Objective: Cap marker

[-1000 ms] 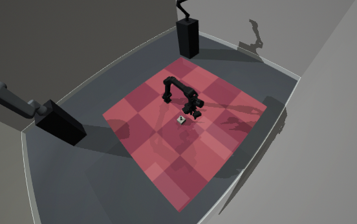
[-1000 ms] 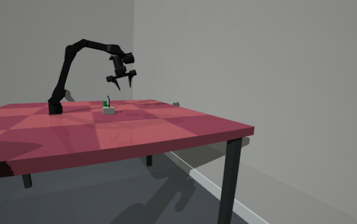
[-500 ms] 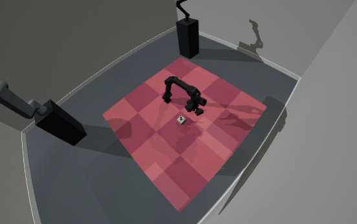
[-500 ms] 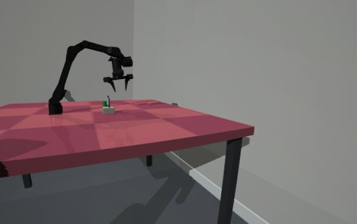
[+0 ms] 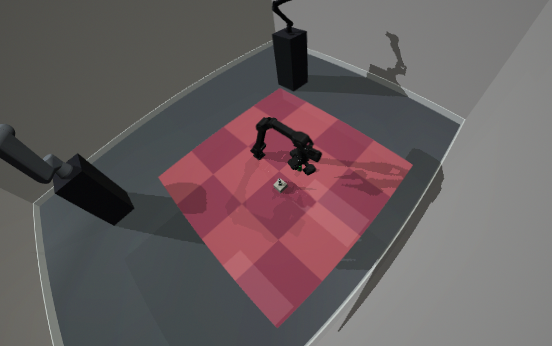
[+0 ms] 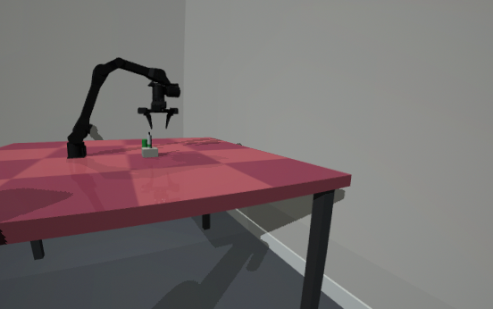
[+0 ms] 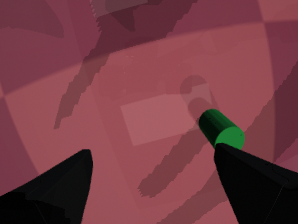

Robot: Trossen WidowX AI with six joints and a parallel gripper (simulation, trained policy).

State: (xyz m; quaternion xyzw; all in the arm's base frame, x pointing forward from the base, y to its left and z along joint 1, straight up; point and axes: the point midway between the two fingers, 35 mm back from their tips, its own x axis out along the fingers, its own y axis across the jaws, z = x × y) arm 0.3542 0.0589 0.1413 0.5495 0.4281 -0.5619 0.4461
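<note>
Now: gripper tip 8 cm above the green cap, 6 cm past it and 4 cm to the right of it. The rest, counted from my gripper tip: holder block 14 cm to the right, 9 cm below, 6 cm behind.
</note>
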